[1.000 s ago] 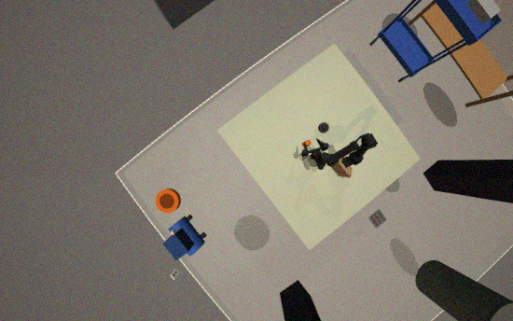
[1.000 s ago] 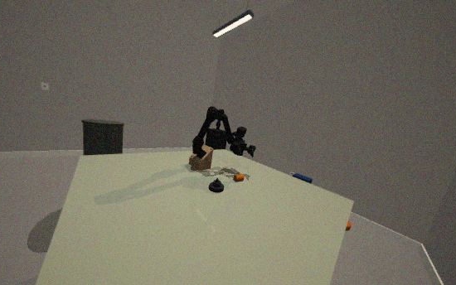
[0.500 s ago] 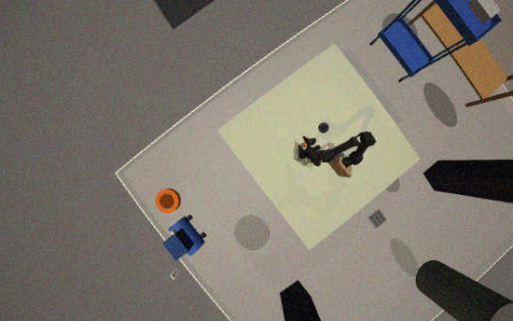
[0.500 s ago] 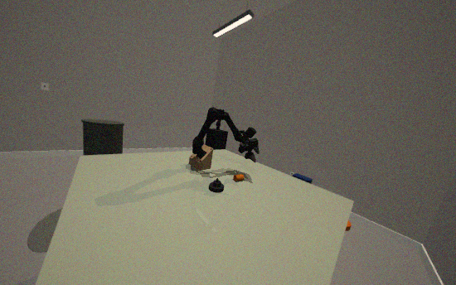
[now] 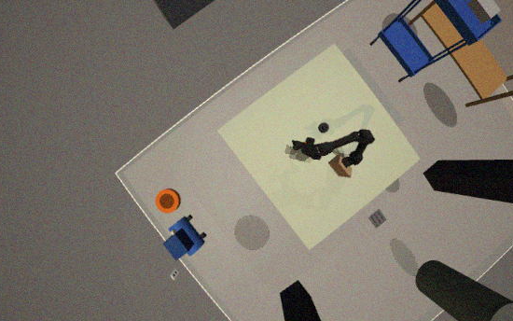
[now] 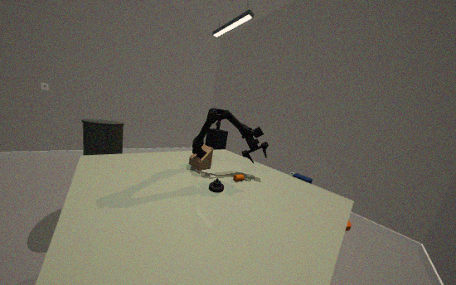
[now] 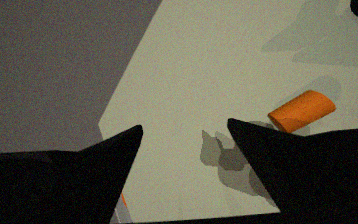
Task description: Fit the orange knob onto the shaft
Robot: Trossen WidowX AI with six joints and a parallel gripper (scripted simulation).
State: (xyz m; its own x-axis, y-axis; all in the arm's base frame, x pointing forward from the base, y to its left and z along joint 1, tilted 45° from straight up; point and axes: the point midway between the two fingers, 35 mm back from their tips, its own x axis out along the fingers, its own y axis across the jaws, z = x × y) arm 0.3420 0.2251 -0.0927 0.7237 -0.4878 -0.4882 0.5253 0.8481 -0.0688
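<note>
Now: gripper tip 7 cm past the orange knob, 10 cm to the left of it and 14 cm above it. Also, from my gripper tip: dark round pedestal (5 cm behind, 31 cm to the right, 13 cm below).
</note>
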